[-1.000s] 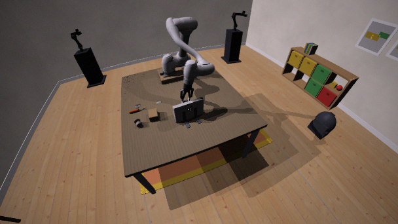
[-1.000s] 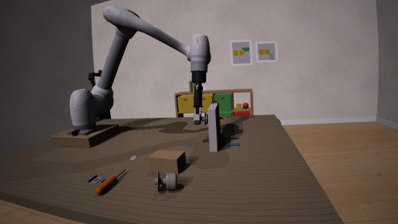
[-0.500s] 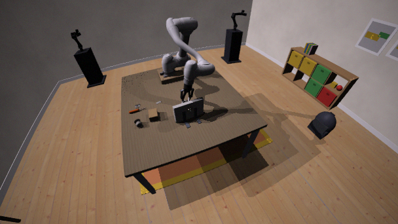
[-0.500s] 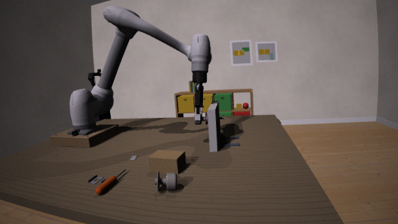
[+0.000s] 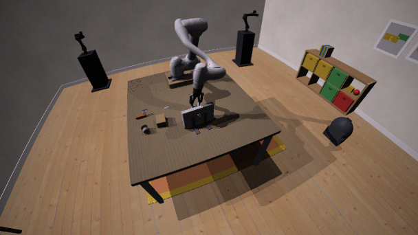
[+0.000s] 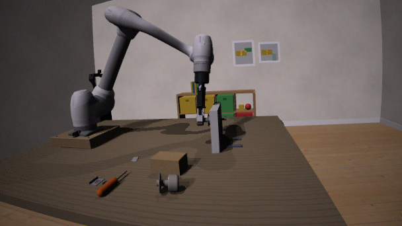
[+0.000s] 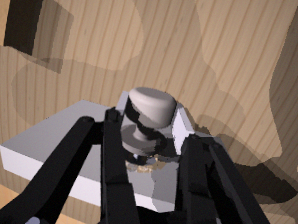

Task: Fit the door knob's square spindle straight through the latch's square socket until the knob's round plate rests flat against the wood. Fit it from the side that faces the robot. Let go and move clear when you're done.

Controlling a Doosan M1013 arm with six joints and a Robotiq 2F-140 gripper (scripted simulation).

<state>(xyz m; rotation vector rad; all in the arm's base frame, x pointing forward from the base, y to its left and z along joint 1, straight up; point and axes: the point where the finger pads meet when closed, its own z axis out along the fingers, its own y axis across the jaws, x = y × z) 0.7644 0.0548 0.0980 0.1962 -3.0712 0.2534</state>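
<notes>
The grey door panel lies 80 mm ahead of my hand, 10 mm to the left of it and 40 mm below it. Also, from my hand: metal plate (250 mm behind, 270 mm to the right, 150 mm below); then wooden block (40 mm behind, 350 mm to the right, 120 mm below); then screwdriver (190 mm behind, 520 mm to the right, 140 mm below).
</notes>
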